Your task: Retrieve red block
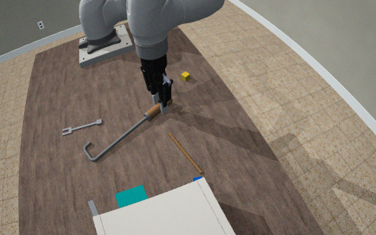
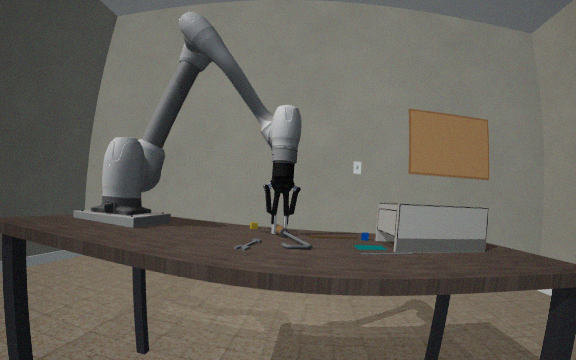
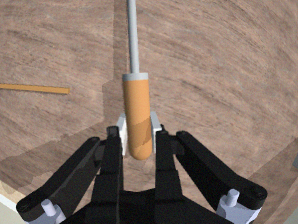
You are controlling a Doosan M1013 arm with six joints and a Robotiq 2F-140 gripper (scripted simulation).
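My hand is 19 cm short of the thin wooden stick and 3 cm above it. Also, from my hand: yellow block: 11 cm behind, 15 cm to the left, 2 cm below; then hook tool: 1 cm ahead, 14 cm to the right, 2 cm below; then grey wrench: 6 cm behind, 30 cm to the right, 3 cm below.
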